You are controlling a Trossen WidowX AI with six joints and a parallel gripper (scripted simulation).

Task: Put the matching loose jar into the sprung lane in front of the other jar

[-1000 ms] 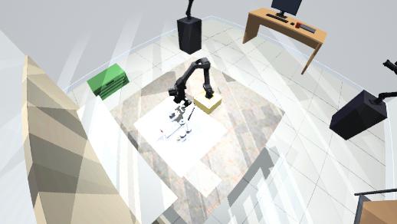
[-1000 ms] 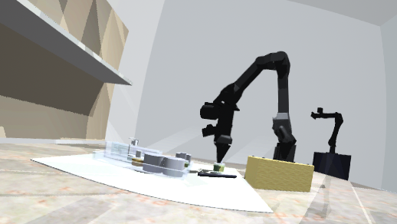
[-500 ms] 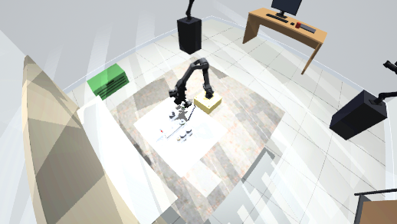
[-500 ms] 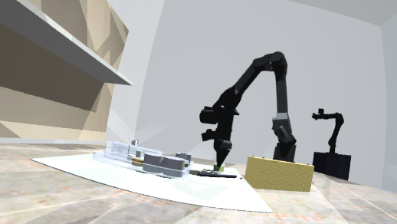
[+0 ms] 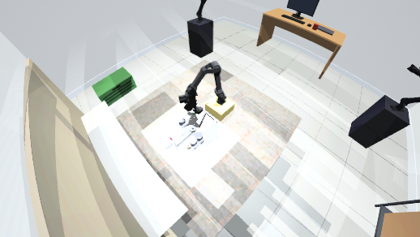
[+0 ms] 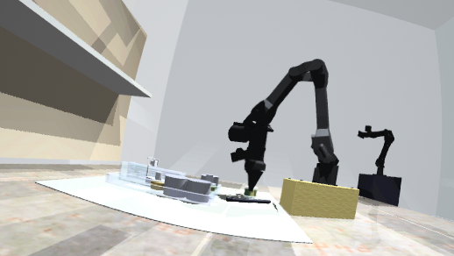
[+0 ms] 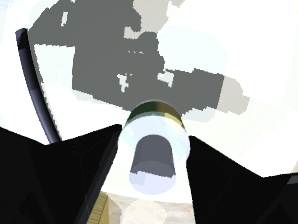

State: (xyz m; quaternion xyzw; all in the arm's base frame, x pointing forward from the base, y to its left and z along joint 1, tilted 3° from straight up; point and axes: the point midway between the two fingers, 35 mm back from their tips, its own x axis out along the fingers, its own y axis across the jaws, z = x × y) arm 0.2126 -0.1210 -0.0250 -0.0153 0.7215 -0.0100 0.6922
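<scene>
My gripper tip is now 110 mm to the right of the black rod and 20 mm above it. Also, from my gripper tip: clear lane fixture: 280 mm ahead, 110 mm to the left, 10 mm below.
</scene>
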